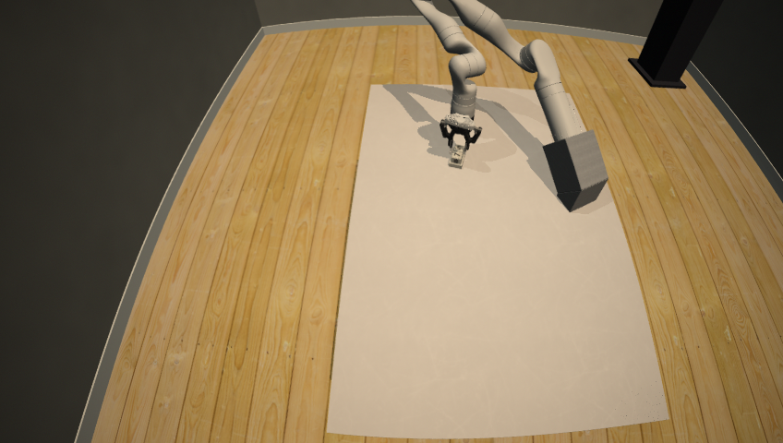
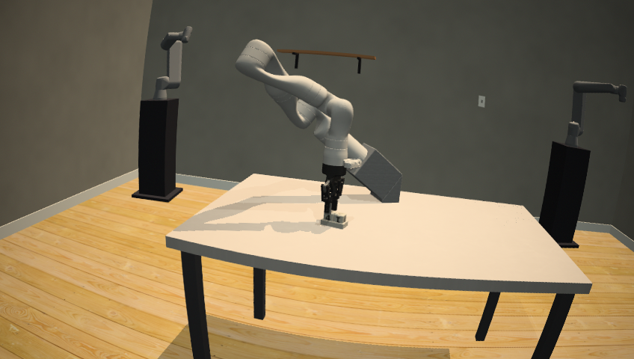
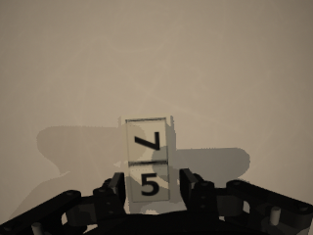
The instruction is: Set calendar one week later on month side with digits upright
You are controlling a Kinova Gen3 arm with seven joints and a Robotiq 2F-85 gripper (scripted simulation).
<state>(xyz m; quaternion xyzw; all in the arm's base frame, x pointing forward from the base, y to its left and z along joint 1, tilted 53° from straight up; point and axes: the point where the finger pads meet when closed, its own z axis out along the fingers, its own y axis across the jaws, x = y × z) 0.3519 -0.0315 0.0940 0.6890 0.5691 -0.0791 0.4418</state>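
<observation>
The white calendar tray is 2 cm to the left of my hand and 5 cm below it. Round my hand: white digit cube: 1 cm ahead, 3 cm to the left, 3 cm below.
</observation>
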